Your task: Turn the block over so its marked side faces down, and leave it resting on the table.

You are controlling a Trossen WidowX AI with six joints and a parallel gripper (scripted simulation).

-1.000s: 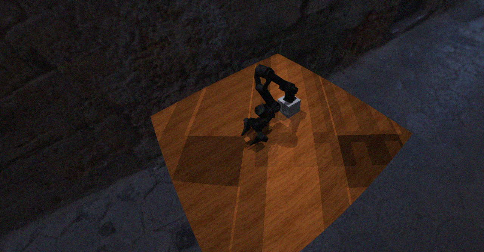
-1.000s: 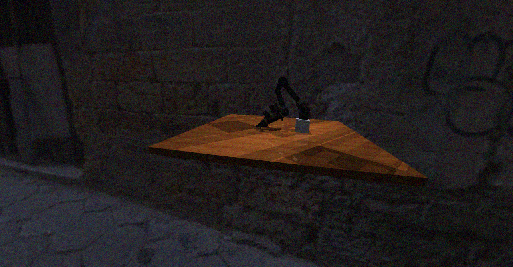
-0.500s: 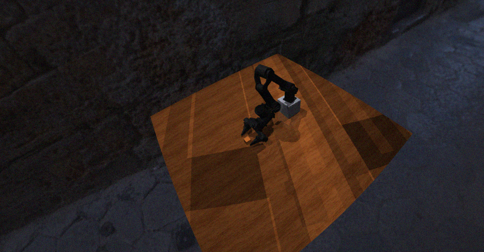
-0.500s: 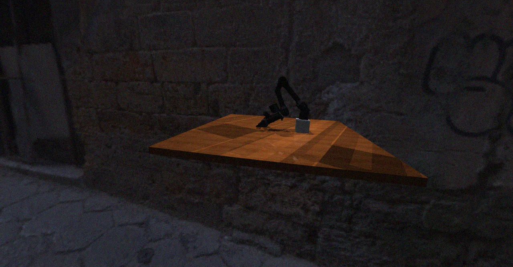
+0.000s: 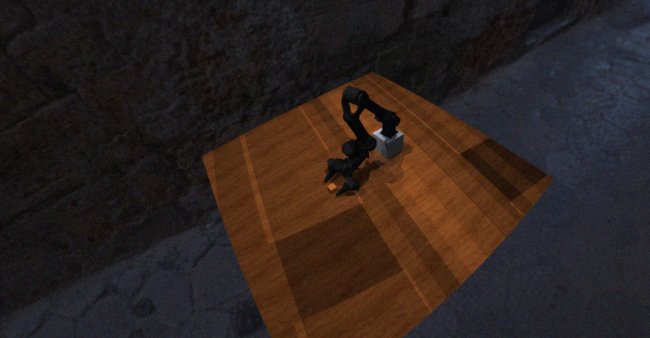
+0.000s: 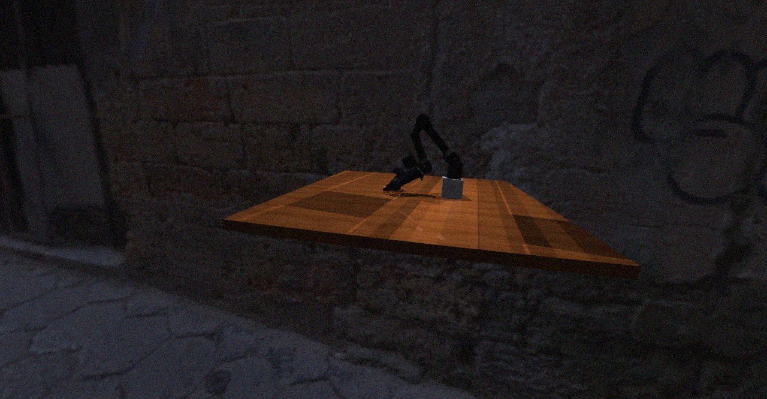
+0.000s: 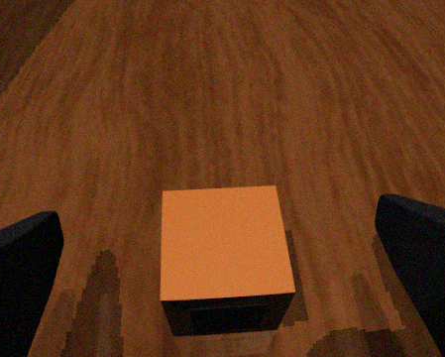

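My gripper tip is 2 cm past the brown block and 1 cm above it.
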